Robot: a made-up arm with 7 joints.
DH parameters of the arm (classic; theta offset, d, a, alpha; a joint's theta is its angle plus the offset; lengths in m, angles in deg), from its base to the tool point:
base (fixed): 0 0 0 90
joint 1: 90 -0.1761 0 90
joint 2: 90 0 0 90
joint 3: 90 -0.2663 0 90
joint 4: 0 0 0 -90
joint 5: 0 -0.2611 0 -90
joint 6: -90 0 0 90
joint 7: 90 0 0 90
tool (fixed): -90 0 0 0
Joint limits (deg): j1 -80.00..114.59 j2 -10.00..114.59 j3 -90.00..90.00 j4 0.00..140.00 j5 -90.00..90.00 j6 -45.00..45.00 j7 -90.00..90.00
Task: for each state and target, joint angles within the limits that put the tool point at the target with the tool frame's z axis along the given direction. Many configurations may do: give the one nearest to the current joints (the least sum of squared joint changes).
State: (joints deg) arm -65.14 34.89 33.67 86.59 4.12 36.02 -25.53
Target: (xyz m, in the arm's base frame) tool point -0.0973 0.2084 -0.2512 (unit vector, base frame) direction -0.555 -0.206 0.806
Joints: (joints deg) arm -79.44 22.26 -5.92 118.09 -6.23 12.18 -24.42
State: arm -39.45 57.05 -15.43 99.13 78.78 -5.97 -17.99
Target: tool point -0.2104 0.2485 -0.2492 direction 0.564 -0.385 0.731
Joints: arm -78.68 51.81 -37.50 101.40 84.44 -4.53 -59.17
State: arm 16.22 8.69 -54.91 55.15 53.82 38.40 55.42
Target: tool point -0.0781 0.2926 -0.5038 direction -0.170 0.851 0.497
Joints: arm -14.55 17.74 -40.54 14.88 69.65 32.10 64.33
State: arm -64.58 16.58 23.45 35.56 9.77 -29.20 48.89
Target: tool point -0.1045 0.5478 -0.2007 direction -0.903 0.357 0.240
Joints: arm -61.61 33.30 58.59 68.81 54.77 -40.10 82.90
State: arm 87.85 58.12 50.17 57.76 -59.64 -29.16 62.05
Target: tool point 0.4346 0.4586 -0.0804 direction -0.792 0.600 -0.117
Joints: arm 75.70 27.69 56.96 11.93 -50.93 -34.83 72.25
